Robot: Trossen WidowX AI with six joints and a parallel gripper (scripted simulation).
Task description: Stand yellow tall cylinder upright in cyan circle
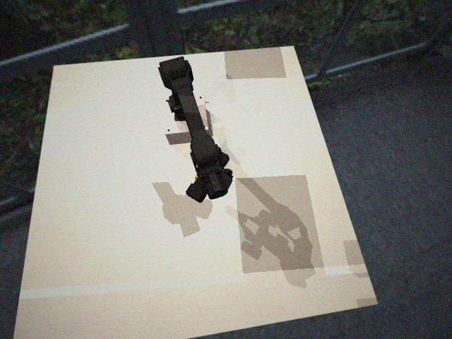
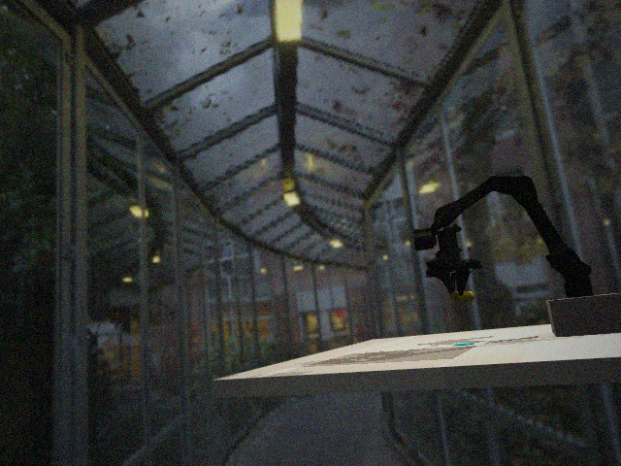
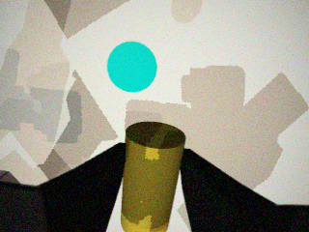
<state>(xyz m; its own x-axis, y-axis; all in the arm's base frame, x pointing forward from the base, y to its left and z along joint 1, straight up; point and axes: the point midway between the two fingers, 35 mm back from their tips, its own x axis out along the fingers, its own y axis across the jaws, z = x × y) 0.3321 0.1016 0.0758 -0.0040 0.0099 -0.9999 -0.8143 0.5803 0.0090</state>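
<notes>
The cyan circle is 140 mm below my gripper tip, 40 mm to the left of it and 10 mm behind it. From my gripper tip the other things lie so: yellow tall cylinder: 20 mm to the right, 10 mm behind.
</notes>
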